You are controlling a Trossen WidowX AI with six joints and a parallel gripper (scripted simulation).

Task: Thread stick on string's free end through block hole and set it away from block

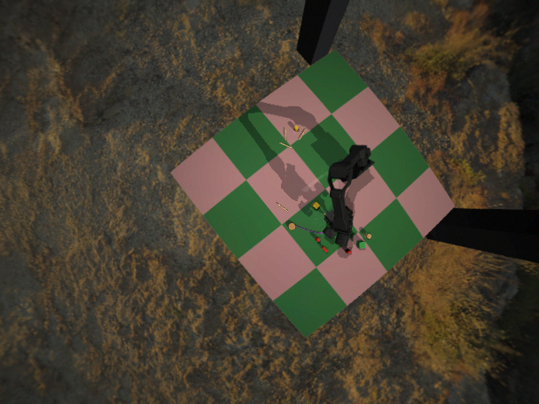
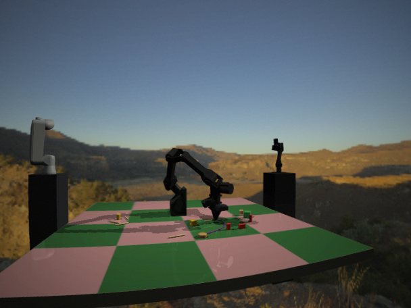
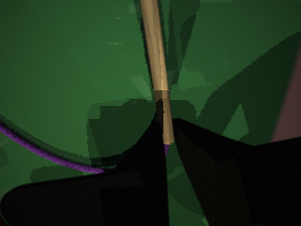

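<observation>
My gripper tip is now 130 mm to the left of the yellow wooden block and 30 mm short of it. Also, from my gripper tip: stick (10 mm to the right); then red cylinder (130 mm ahead, 30 mm to the left); then red block (140 mm ahead, 100 mm to the left).
</observation>
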